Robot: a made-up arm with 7 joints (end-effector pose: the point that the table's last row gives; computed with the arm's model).
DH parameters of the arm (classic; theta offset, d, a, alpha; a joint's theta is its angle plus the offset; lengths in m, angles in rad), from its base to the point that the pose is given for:
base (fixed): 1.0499 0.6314 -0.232 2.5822
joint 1: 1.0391 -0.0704 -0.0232 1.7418
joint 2: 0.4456 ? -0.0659 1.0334
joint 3: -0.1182 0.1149 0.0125 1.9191
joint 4: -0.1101 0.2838 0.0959 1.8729
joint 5: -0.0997 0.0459 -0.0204 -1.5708
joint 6: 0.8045 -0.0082 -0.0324 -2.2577
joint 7: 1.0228 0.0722 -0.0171 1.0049
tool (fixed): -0.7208 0.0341 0 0
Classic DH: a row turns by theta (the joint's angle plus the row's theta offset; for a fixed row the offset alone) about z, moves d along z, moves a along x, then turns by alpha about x.
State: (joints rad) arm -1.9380 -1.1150 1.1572 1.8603 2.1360 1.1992 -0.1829
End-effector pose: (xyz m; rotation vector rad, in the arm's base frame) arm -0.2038 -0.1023 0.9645 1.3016 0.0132 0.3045
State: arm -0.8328 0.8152 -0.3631 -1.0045 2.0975 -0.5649 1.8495
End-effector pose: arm 0.0405 -0.4265 0.8789 0.2177 1.9335 -1.9034
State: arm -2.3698 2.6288 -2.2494 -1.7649 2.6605 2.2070 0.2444
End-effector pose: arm -0.3441 -0.1409 0.8273 0.6957 0.4662 1.2443
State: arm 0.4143 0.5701 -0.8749 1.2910 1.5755 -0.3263 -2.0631
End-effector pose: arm -0.2886 -0.2819 0.9852 -0.3951 1.8065 1.1099
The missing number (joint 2, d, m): -0.0813
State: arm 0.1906 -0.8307 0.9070 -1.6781 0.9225 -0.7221 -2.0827
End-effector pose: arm -0.1554 -0.3376 0.7390 -1.2250 -0.8155 -1.7219
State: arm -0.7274 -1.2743 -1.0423 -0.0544 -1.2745 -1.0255 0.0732
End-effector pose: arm -0.1911 -0.5818 0.5833 -0.6146 -0.6803 0.8118
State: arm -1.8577 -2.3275 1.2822 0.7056 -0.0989 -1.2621 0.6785
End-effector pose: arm -0.1065 -0.2963 0.9113 -1.8451 -1.5495 1.8061
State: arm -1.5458 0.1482 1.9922 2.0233 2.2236 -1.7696 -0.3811
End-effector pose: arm -0.1171 0.0111 0.5070 -0.8292 2.7909 -0.8544
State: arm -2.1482 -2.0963 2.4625 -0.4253 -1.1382 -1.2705 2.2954
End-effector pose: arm -0.2893 -0.1643 0.7558 0.5811 -0.1084 2.0934
